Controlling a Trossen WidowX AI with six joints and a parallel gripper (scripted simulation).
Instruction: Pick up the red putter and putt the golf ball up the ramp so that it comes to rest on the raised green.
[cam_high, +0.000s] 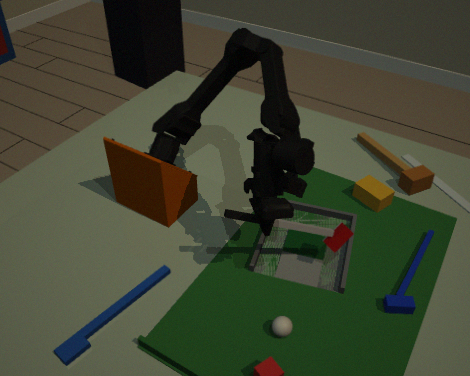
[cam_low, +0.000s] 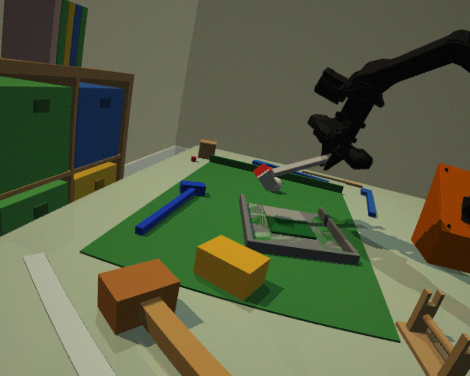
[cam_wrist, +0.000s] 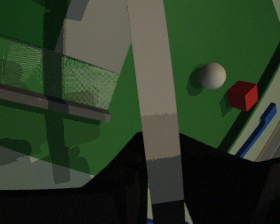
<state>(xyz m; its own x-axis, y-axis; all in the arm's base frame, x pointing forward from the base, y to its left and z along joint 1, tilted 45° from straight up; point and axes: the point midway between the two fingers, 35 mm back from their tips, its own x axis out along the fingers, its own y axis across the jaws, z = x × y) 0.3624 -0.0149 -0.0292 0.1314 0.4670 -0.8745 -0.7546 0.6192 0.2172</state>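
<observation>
Now: the red putter 50 mm to the left of my gripper tip, 30 mm ahead of it and 10 mm above it. Round my gripper tip: grey frame (150 mm to the left, 120 mm below, 30 mm ahead); small red cube (210 mm to the right, 170 mm ahead, 100 mm below); white golf ball (130 mm ahead, 110 mm to the right, 100 mm below).
</observation>
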